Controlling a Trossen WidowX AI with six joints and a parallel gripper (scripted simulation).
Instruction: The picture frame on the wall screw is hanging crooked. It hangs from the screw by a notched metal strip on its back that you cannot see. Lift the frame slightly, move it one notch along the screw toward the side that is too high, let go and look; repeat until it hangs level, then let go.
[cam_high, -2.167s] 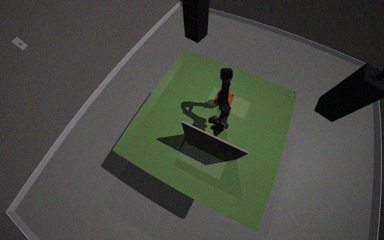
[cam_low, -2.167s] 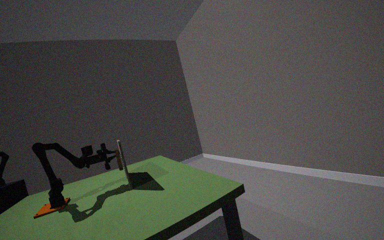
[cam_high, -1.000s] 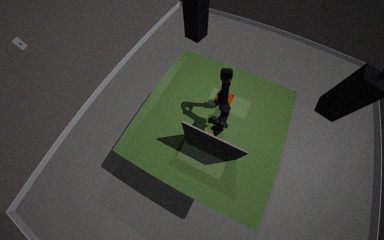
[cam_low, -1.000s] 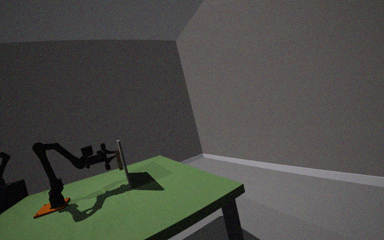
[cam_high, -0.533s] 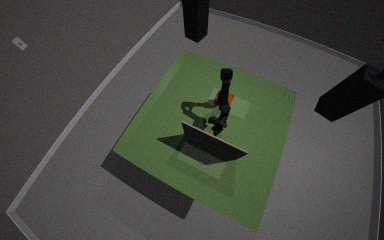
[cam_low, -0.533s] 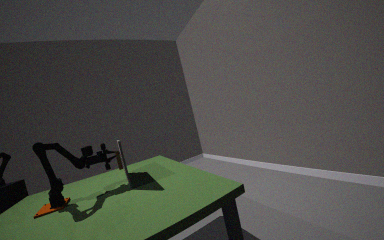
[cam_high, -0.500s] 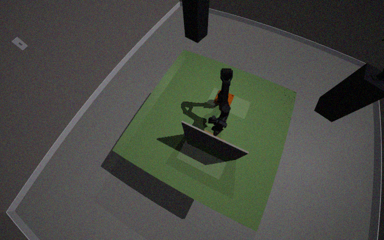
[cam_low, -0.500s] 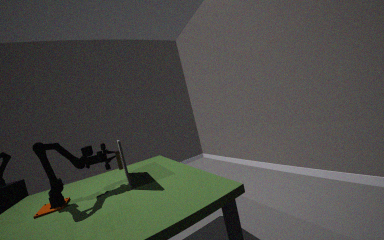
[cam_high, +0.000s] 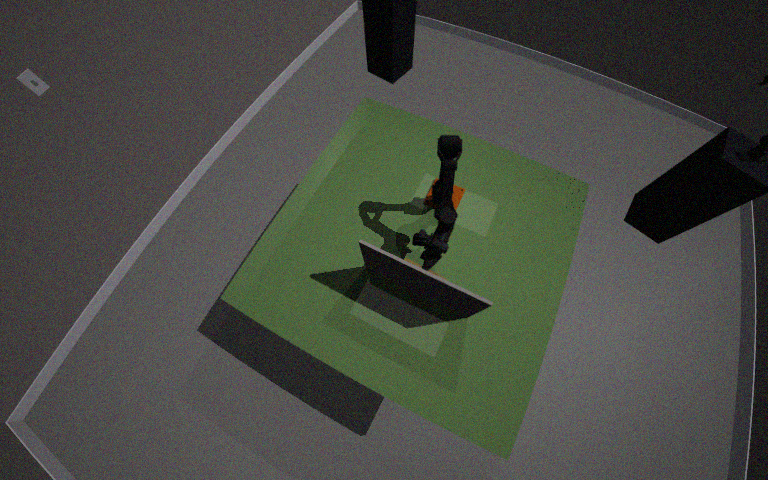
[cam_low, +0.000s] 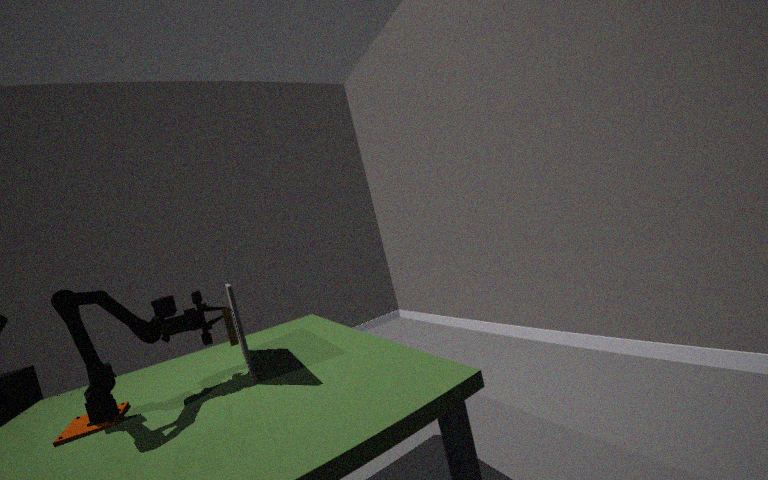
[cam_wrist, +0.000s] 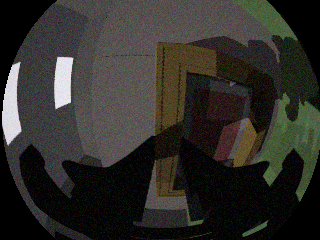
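Now: gripper tip 50 mm above the picture frame. The rest, counted from my gripper tip: wall panel: 60 mm below, 20 mm ahead.
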